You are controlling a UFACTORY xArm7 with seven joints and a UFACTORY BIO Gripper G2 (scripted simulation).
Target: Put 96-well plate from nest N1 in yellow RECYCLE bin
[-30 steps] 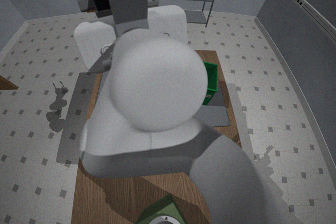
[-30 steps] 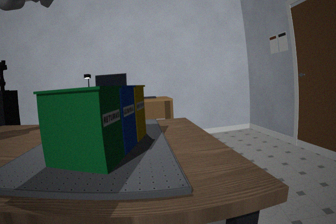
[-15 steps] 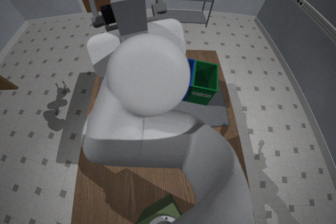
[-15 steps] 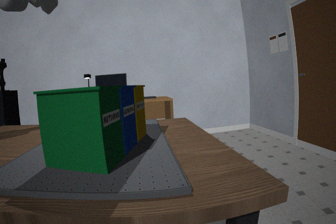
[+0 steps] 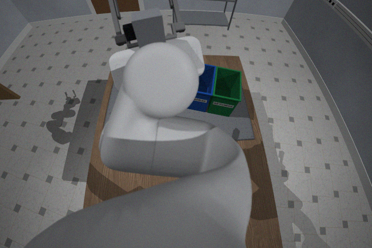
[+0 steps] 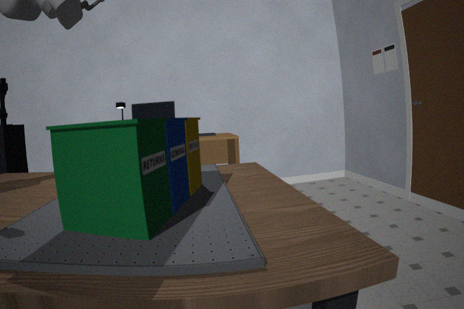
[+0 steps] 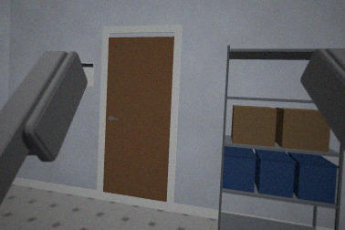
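Right now the clear 96-well plate is 20 mm behind my hand, 210 mm to the left of it and 580 mm below it. From my hand the other things lie so: blue bin (170 mm ahead, 160 mm to the right, 510 mm below); green returns bin (160 mm ahead, 290 mm to the right, 510 mm below); yellow recycle bin (180 mm ahead, 20 mm to the right, 510 mm below).
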